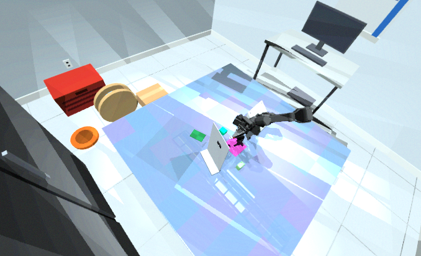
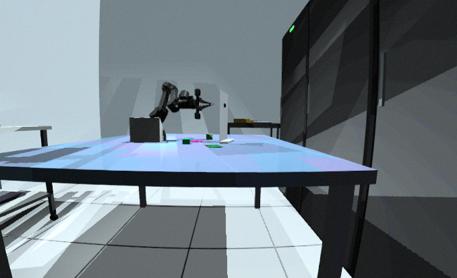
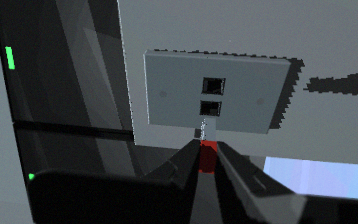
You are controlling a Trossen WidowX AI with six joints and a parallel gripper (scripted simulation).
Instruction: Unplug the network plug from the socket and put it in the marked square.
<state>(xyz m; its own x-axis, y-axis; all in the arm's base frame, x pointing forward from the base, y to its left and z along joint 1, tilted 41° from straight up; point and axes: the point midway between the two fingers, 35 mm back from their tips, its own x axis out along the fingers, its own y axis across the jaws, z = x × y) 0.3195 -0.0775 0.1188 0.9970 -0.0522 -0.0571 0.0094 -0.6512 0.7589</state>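
The flat magenta square lies 23 cm below my gripper tip and 11 cm behind it. Round my gripper tip: cyan cube: 22 cm below, 13 cm to the right, 13 cm behind; then plug: 1 cm ahead; then grey upright panel: 9 cm below, 9 cm ahead, 3 cm to the right.
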